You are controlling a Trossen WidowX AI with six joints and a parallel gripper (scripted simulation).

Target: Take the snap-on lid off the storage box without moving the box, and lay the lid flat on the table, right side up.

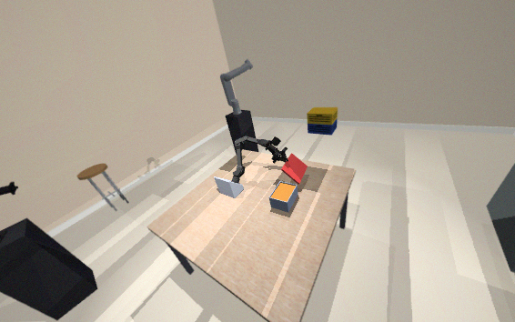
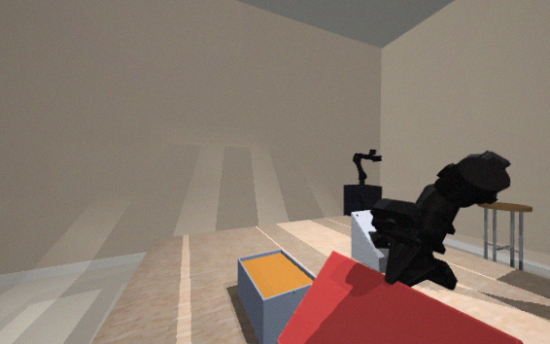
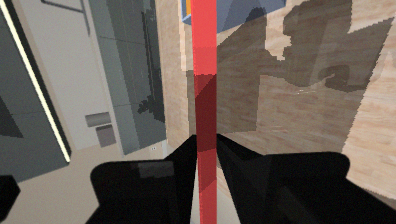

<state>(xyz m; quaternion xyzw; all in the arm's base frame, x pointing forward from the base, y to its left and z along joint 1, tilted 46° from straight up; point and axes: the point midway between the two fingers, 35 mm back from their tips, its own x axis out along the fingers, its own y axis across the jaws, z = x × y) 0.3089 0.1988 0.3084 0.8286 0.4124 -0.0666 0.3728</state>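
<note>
Right now my gripper tip is 6 cm short of the lid, 5 cm above it and 2 cm to the right of it. Also, from my gripper tip: storage box: 25 cm to the right, 14 cm below, 12 cm ahead.
</note>
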